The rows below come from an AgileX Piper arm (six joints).
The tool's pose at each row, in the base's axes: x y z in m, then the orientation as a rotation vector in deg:
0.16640 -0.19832 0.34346 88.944 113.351 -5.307
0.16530 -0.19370 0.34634 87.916 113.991 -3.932
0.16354 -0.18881 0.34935 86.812 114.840 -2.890
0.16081 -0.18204 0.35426 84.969 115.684 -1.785
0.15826 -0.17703 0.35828 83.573 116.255 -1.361
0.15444 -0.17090 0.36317 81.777 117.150 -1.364
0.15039 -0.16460 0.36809 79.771 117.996 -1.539
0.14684 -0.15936 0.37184 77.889 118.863 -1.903
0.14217 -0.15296 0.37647 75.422 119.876 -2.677
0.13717 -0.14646 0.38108 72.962 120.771 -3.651
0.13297 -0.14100 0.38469 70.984 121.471 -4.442
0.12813 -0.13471 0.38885 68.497 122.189 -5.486
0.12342 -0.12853 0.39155 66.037 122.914 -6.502
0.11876 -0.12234 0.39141 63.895 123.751 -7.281
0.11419 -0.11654 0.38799 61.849 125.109 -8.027
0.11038 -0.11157 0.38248 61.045 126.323 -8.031
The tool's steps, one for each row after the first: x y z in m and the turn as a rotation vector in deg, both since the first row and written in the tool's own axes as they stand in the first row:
0.00265 0.00132 -0.00470 -1.115 0.630 -0.542
0.00554 0.00218 -0.00989 -1.994 1.249 -1.301
0.00921 0.00332 -0.01780 -3.287 1.625 -2.455
0.01180 0.00382 -0.02419 -4.045 1.695 -3.397
0.01507 0.00378 -0.03228 -4.639 1.673 -4.816
0.01849 0.00360 -0.04056 -5.246 1.482 -6.377
0.02153 0.00317 -0.04725 -5.660 1.285 -7.928
0.02526 0.00238 -0.05559 -6.057 0.834 -9.984
0.02913 0.00130 -0.06410 -6.356 0.241 -12.042
0.03251 0.00032 -0.07104 -6.580 -0.232 -13.698
0.03640 -0.00081 -0.07903 -6.874 -0.943 -15.733
0.04092 -0.00231 -0.08574 -7.145 -1.598 -17.760
0.04686 -0.00463 -0.09014 -7.340 -1.943 -19.594
0.05410 -0.00801 -0.09169 -7.278 -1.820 -21.579
0.06158 -0.01161 -0.09088 -7.140 -1.115 -22.564

